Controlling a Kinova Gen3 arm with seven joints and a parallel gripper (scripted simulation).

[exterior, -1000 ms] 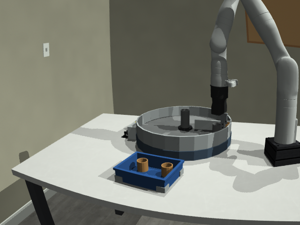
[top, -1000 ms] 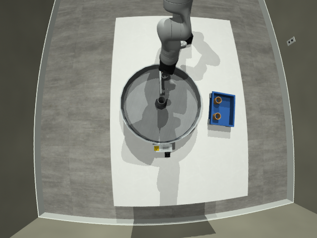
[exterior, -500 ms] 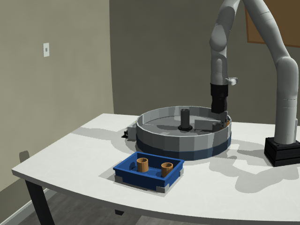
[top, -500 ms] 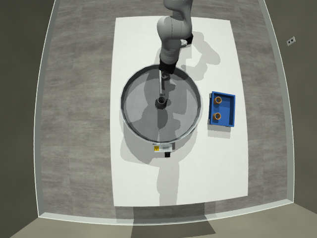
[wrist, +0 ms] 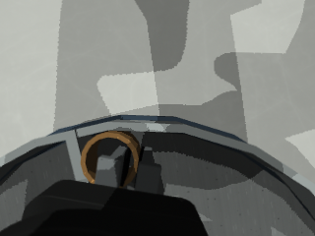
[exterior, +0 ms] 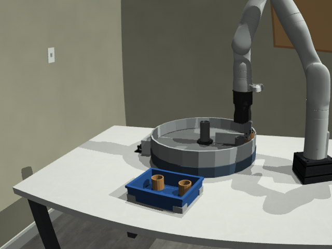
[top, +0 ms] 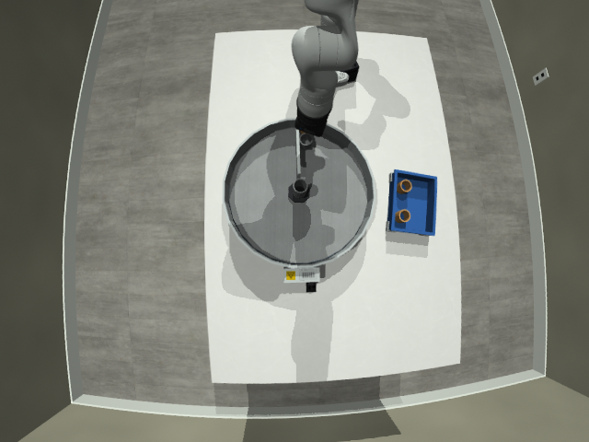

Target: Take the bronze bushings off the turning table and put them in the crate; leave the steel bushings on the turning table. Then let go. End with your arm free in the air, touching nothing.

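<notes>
The blue crate lies 260 mm ahead of my hand, 280 mm to the left of it and 90 mm below it. The rest, counted from my hand: round turning table 170 mm ahead, 70 mm to the right, 60 mm below.
</notes>
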